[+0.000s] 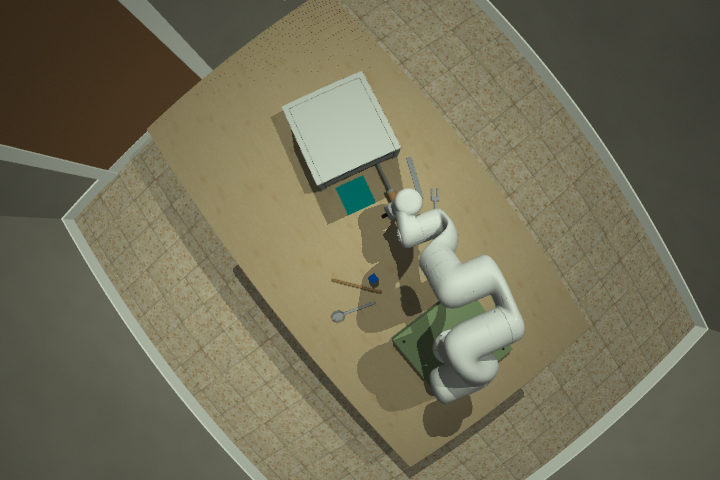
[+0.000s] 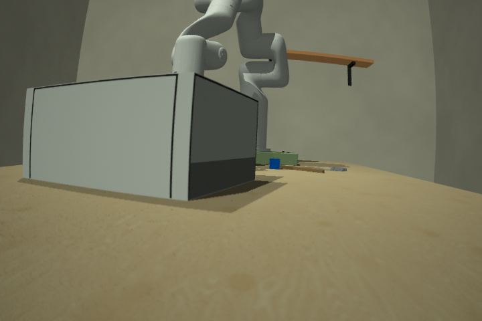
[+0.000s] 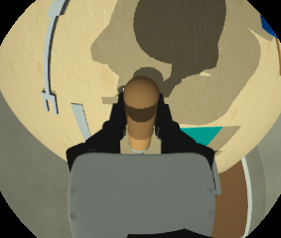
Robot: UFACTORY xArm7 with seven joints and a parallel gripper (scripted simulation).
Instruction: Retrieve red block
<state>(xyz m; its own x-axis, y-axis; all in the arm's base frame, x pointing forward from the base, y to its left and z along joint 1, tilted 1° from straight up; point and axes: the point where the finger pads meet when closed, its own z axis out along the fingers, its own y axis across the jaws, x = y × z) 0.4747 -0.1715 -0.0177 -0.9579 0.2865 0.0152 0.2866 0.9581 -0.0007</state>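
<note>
Now: hand 130 mm short of the teal square, 80 mm to the right of it and 20 mm above it. Also, from my hand: grey bar (120 mm to the right, 50 mm ahead, 20 mm below); fork (90 mm to the right, 90 mm behind, 20 mm below); hook tool (140 mm ahead, 10 mm below).
</note>
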